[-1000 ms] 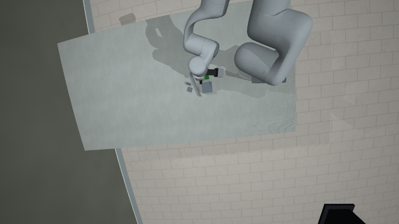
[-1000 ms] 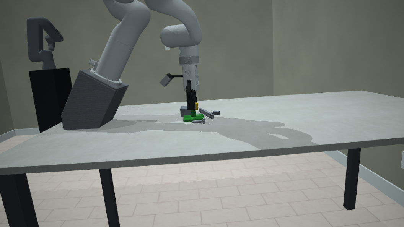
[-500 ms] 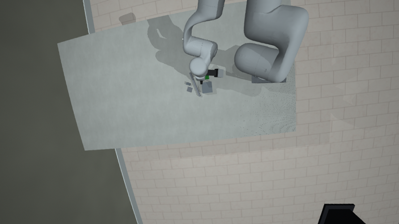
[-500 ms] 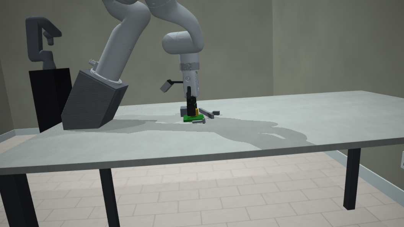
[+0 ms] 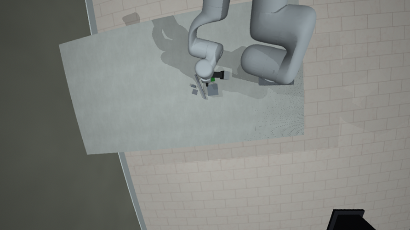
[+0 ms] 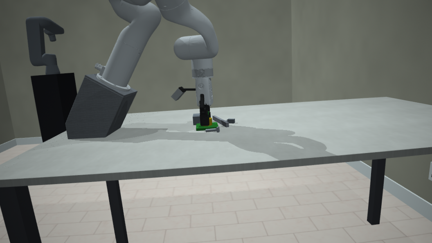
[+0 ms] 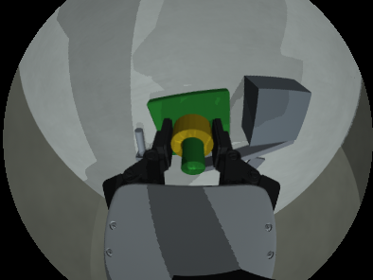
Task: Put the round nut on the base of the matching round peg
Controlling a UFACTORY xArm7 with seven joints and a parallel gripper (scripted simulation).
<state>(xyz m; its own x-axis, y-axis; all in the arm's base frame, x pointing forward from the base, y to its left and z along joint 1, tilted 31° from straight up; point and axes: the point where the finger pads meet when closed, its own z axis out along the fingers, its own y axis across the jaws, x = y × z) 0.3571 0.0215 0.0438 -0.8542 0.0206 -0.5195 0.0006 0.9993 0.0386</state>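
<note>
Right now my hand is 70 mm to the left of the grey t-shaped piece, 40 mm short of it and 30 mm above it. From my hand the other things lie so: long grey bar: 70 mm to the left, 50 mm ahead, 20 mm below; then grey block: 90 mm to the left, 30 mm behind, 20 mm below; then small grey cube: 90 mm ahead, 70 mm to the left, 30 mm below.
</note>
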